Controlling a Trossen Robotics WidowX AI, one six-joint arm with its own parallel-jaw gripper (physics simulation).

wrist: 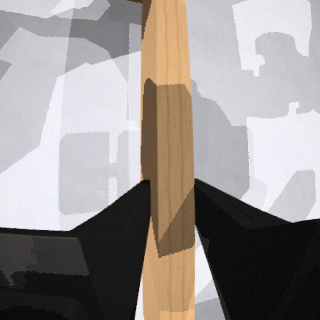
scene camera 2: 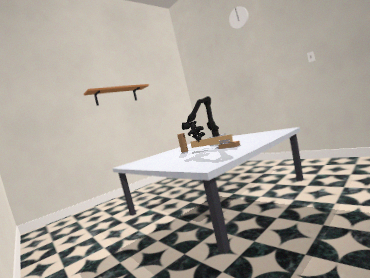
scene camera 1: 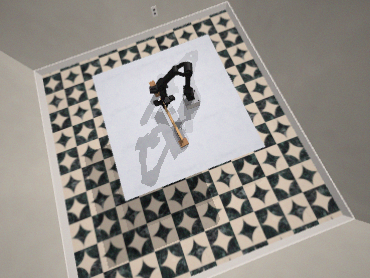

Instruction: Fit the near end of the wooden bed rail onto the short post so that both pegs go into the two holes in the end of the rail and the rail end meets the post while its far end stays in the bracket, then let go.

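Pixels of known places: gripper, fingertip midpoint: point(wrist: 169, 186) point(scene camera 2: 200, 141) point(scene camera 1: 165, 108); arm's base, link origin: point(scene camera 2: 216, 135) point(scene camera 1: 190, 97).
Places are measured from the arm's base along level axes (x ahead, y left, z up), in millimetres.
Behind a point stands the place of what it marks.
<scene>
The wooden rail point(scene camera 1: 173, 121) {x 220, y 169, z 15 mm} point(scene camera 2: 210, 142) {x 240, y 140, z -22 mm} point(wrist: 172, 50) {x 235, y 91, z 14 mm} runs from under the gripper to the low wooden block point(scene camera 1: 184, 143) {x 196, y 375, z -44 mm} point(scene camera 2: 231, 144) {x 240, y 362, z -56 mm} at its far end. Small grey parts show beside that end; how it sits in the bracket is too small to tell. The short post point(scene camera 1: 152, 84) {x 280, y -180, z 100 mm} point(scene camera 2: 182, 143) {x 300, y -168, z 7 mm} stands upright, with a small gap between it and the rail's near end in scene camera 2. My gripper point(scene camera 2: 199, 140) {x 248, y 21, z -4 mm} point(wrist: 169, 186) {x 248, y 21, z -4 mm} is shut on the rail, one finger against each side, near its near end. The pegs and holes cannot be made out.
The arm's base point(scene camera 1: 190, 100) {x 12, y 33, z 4 mm} point(scene camera 2: 215, 133) {x 21, y 18, z 27 mm} stands on the white table point(scene camera 1: 230, 120) {x -277, y 315, z -80 mm} point(scene camera 2: 165, 167) {x 772, y 188, z -80 mm}, to one side of the rail. A wall shelf point(scene camera 2: 117, 89) hangs on the wall beyond the table. Shadows of the arm fall across the table top.
</scene>
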